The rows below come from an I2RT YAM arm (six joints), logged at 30 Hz.
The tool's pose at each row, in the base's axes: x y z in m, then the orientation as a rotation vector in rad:
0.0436, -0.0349, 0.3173, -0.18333, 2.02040, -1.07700
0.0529, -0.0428, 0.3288, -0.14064, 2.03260, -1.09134
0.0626, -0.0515, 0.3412, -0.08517, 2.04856, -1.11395
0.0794, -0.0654, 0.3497, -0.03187, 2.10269, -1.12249
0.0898, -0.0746, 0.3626, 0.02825, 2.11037, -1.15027
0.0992, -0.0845, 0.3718, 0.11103, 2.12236, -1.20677
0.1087, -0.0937, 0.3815, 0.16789, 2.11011, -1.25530
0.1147, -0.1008, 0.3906, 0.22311, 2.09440, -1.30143
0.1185, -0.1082, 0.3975, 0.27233, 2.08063, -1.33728
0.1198, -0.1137, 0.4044, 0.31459, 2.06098, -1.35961
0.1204, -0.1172, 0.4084, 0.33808, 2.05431, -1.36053
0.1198, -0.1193, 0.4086, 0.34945, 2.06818, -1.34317
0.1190, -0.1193, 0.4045, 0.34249, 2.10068, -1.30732
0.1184, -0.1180, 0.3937, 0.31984, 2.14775, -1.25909
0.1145, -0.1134, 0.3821, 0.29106, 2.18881, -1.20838
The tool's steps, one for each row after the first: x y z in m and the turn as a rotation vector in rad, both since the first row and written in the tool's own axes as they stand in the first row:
-0.0092, -0.0113, 0.0082, 0.01806, 0.02785, 0.01859
-0.0189, -0.0237, 0.0170, 0.04362, 0.06608, 0.04016
-0.0284, -0.0348, 0.0352, 0.04474, 0.13149, 0.05720
-0.0386, -0.0477, 0.0446, 0.07739, 0.16729, 0.07953
-0.0456, -0.0586, 0.0549, 0.13173, 0.22546, 0.09958
-0.0533, -0.0693, 0.0646, 0.18236, 0.25324, 0.11269
-0.0593, -0.0791, 0.0706, 0.23213, 0.27803, 0.12605
-0.0624, -0.0880, 0.0760, 0.27316, 0.29944, 0.13989
-0.0648, -0.0963, 0.0783, 0.30694, 0.30919, 0.15770
-0.0660, -0.1013, 0.0797, 0.31754, 0.31394, 0.17236
-0.0647, -0.1029, 0.0805, 0.30542, 0.32319, 0.18424
-0.0617, -0.1000, 0.0812, 0.26944, 0.33305, 0.19017
-0.0555, -0.0913, 0.0832, 0.21572, 0.34441, 0.18909
-0.0482, -0.0807, 0.0809, 0.16141, 0.34879, 0.18672

